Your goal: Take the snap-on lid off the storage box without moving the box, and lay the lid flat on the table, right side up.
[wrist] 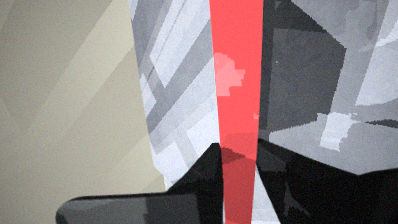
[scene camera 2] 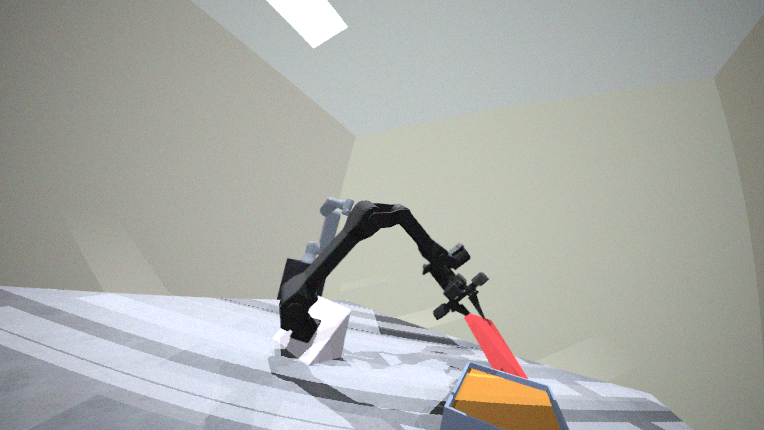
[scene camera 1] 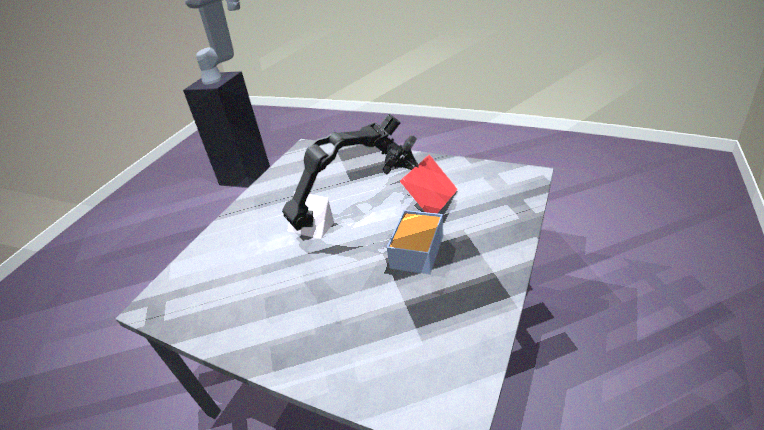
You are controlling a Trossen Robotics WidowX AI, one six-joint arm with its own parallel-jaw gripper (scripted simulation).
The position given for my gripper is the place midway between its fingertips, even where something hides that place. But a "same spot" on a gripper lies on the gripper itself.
Labels:
My gripper shows in the wrist view point(236, 148), in scene camera 2 and in scene camera 1. The same spot on my gripper: point(scene camera 2: 472, 293) is point(scene camera 1: 405, 154).

